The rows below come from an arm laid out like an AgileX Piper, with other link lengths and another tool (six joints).
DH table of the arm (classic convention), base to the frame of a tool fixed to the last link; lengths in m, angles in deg. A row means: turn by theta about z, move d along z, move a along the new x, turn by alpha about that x. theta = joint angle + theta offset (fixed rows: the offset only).
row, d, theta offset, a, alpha
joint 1, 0.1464, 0.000, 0.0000, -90.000
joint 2, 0.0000, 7.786, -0.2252, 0.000
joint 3, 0.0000, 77.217, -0.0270, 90.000
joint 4, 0.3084, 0.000, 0.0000, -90.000
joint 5, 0.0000, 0.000, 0.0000, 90.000
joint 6, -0.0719, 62.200, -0.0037, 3.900
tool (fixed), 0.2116, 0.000, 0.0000, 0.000
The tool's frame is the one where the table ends.
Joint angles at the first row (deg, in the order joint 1, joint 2, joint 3, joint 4, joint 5, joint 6):
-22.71, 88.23, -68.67, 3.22, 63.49, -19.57
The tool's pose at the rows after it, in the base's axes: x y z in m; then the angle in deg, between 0 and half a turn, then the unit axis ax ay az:
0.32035 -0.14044 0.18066 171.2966 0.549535 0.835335 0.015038
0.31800 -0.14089 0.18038 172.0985 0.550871 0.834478 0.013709
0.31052 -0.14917 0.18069 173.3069 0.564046 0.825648 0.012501
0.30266 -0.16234 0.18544 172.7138 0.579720 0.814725 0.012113
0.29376 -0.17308 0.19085 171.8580 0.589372 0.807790 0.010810
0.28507 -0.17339 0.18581 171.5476 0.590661 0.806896 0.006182
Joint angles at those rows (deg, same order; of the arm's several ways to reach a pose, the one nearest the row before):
-22.71, 88.23, -68.67, 3.22, 63.90, -19.57
-22.93, 88.23, -68.68, 3.22, 64.71, -19.57
-24.77, 88.11, -68.67, 3.40, 66.06, -19.57
-27.33, 87.30, -68.67, 3.46, 66.31, -19.95
-29.61, 85.96, -68.21, 3.46, 66.41, -20.86
-30.18, 84.14, -65.36, 2.98, 65.14, -21.18

